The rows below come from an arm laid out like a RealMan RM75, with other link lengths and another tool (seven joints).
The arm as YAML. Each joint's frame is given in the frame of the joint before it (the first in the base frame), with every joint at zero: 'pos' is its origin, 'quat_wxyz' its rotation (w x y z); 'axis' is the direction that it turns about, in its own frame. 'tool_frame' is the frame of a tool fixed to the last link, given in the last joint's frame.
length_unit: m
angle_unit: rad
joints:
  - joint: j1
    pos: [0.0, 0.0, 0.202]
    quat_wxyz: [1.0, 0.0, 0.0, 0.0]
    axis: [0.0, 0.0, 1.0]
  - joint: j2
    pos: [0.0, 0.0, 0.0]
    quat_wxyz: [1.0, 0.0, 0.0, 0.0]
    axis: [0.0, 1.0, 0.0]
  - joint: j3
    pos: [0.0, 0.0, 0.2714]
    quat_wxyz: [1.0, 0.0, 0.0, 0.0]
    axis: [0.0, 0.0, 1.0]
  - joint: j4
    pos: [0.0, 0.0, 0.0]
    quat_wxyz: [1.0, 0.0, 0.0, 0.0]
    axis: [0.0, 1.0, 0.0]
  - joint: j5
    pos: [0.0, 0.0, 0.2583]
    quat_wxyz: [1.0, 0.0, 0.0, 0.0]
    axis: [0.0, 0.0, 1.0]
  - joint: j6
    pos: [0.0, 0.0, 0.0]
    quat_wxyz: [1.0, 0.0, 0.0, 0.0]
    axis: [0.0, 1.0, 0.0]
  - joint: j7
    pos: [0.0, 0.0, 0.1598]
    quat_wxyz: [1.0, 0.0, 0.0, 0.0]
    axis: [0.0, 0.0, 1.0]
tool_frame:
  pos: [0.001, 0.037, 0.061]
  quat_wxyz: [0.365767, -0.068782, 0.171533, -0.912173]
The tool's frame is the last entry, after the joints.
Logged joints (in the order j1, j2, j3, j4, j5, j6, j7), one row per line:
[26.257 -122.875 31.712 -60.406 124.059 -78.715 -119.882]
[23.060 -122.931 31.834 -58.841 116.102 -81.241 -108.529]
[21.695 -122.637 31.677 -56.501 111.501 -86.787 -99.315]
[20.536 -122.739 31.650 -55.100 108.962 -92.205 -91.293]
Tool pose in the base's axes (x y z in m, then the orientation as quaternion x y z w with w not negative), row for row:
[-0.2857 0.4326 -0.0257 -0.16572 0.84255 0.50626 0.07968]
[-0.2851 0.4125 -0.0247 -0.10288 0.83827 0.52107 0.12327]
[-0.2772 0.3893 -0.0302 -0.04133 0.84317 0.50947 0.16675]
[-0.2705 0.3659 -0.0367 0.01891 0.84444 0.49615 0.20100]
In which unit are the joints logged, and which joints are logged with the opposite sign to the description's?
The joints are logged in degrees. Opposite sign: j1, j4, j6.
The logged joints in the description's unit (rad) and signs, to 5 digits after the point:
[-0.45827 -2.14457 0.55348 1.05428 2.16524 1.37384 -2.09234]
[-0.40247 -2.14555 0.55561 1.02697 2.02636 1.41792 -1.89419]
[-0.37865 -2.14042 0.55287 0.98613 1.94606 1.51472 -1.73337]
[-0.35842 -2.14220 0.55240 0.96168 1.90175 1.60928 -1.59336]

